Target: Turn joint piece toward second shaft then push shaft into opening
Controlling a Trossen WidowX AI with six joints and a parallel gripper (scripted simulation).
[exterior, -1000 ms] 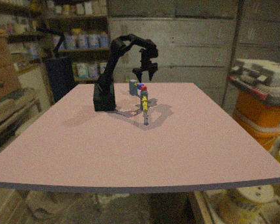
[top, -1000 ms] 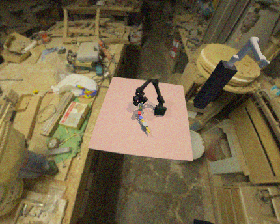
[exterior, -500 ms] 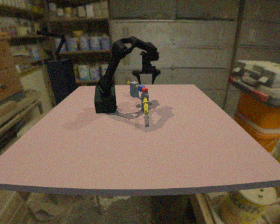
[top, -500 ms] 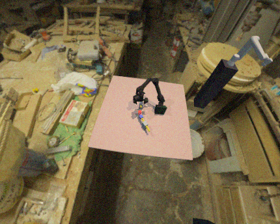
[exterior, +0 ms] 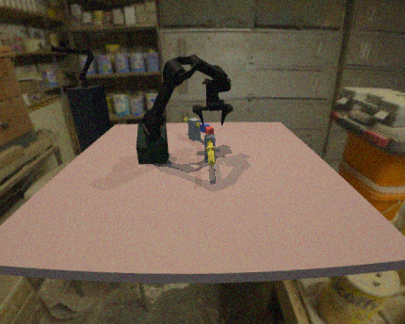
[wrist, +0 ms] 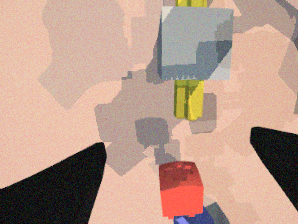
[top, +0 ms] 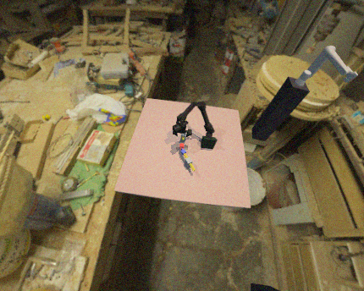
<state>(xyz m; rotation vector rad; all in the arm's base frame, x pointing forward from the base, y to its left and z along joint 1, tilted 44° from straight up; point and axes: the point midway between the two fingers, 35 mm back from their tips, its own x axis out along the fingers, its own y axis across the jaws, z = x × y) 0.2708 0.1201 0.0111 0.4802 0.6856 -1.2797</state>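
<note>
My gripper tip is now 20 mm past the red joint piece, 80 mm to the right of it and 60 mm above it.
</note>
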